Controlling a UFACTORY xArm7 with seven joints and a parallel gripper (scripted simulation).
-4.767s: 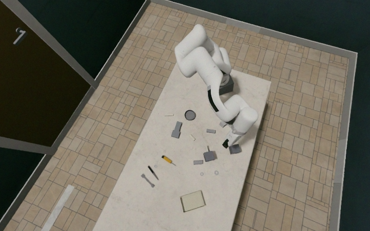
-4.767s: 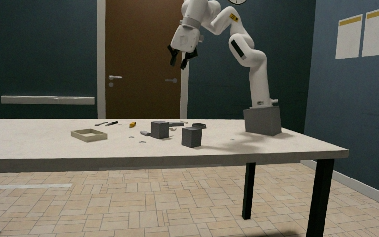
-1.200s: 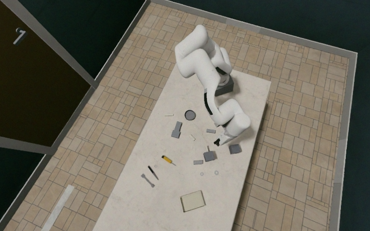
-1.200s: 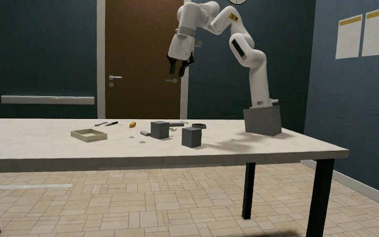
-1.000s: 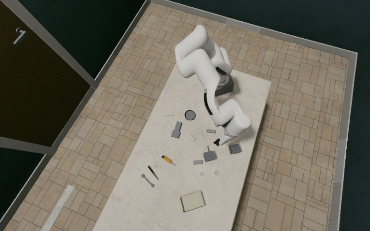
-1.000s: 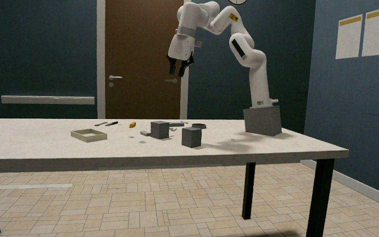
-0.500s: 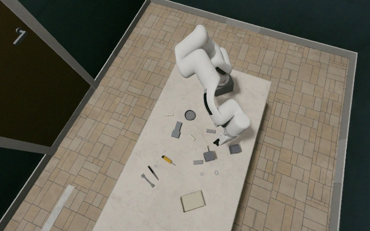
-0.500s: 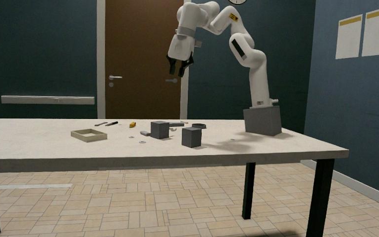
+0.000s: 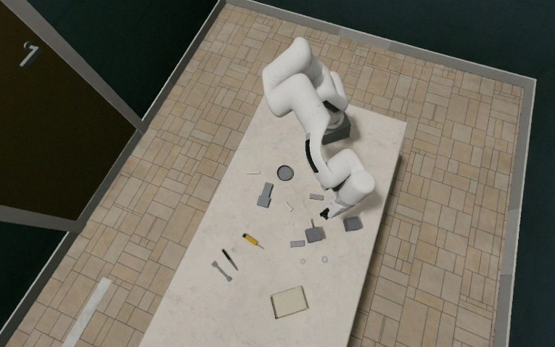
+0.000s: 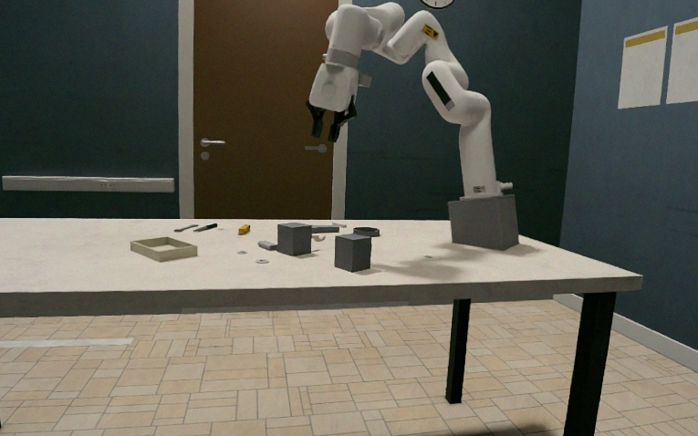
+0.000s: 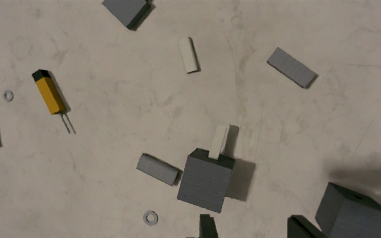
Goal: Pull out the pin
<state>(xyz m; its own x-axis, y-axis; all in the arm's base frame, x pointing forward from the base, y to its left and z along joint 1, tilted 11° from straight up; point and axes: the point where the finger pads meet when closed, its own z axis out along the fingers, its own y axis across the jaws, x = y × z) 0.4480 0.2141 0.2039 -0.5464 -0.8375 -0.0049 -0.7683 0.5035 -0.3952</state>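
The pale piece is 260 mm below my hand, 40 mm to the right of it and 40 mm ahead of it. From my hand the other things lie so: shallow tray (380 mm ahead, 290 mm below, 20 mm to the left); grey cylinder (290 mm below, 140 mm ahead, 60 mm to the right).
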